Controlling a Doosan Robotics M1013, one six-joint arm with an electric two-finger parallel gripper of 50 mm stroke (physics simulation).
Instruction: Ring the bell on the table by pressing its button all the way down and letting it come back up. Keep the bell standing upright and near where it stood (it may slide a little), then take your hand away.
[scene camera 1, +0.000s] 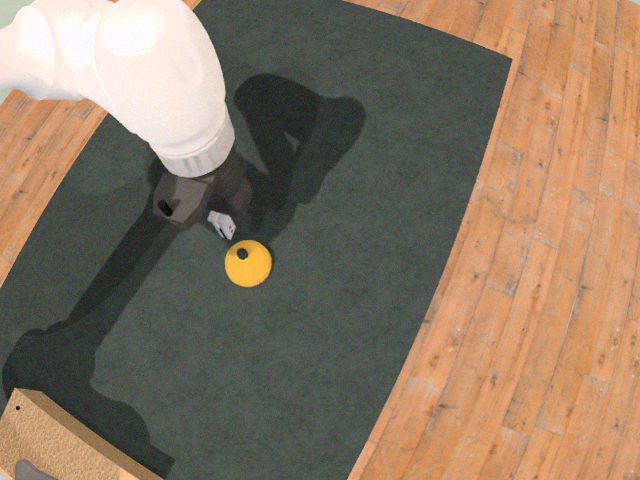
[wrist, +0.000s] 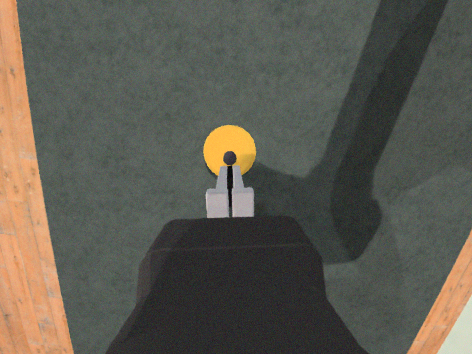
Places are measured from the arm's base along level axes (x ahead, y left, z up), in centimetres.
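Pixels of known places: gripper, fingertip midpoint: (scene camera 1: 228, 231) (wrist: 230, 178).
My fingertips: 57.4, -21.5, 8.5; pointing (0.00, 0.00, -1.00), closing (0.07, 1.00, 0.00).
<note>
Ahead of a thing's pixels: the offset from my fingertips to its middle, as dx, dy, dz. Level surfaces: height alone.
A round yellow bell {+0.1, -0.1, -12.9} (scene camera 1: 250, 269) (wrist: 229, 137) stands upright on the dark green mat. Its small dark button {+0.1, -0.1, -10.1} (scene camera 1: 241, 253) (wrist: 229, 157) sticks up from the top and shows uncovered in both views. My gripper (scene camera 1: 227, 234) (wrist: 230, 178) is shut, with nothing between its fingers. In the scene view the fingertips are apart from the button, up and to the left of it. In the wrist view the tips overlap the near edge of the bell, just below the button. The exact height of the tips over the bell is hard to tell.
The dark green mat {dz -16.2} (scene camera 1: 330, 335) (wrist: 125, 90) lies on a wooden plank surface (scene camera 1: 542, 232) (wrist: 25, 250). A tan box-like object (scene camera 1: 67, 439) with a grey piece (scene camera 1: 31, 471) stands at the lower left of the scene view. Arm shadows fall across the mat.
</note>
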